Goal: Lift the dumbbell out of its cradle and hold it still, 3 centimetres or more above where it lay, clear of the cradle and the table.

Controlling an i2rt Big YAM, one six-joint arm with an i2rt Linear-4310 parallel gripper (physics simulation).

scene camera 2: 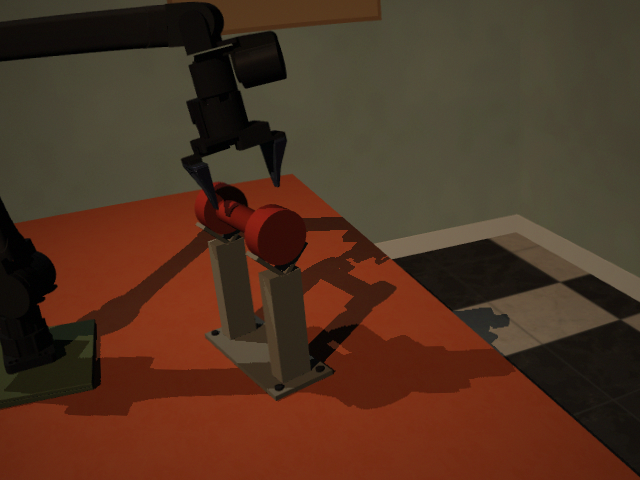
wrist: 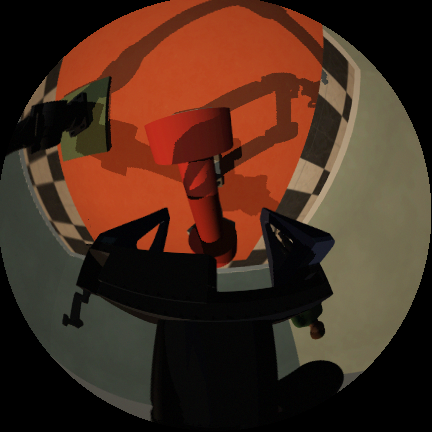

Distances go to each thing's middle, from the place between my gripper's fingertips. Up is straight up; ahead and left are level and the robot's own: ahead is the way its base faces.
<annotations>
The red dumbbell (scene camera 2: 277, 235) lies 1 cm behind my hand, 1 cm to the right of it and 3 cm below it. Also, from my hand: grey cradle (scene camera 2: 274, 353) (1 cm behind, 1 cm to the right, 15 cm below).
</annotations>
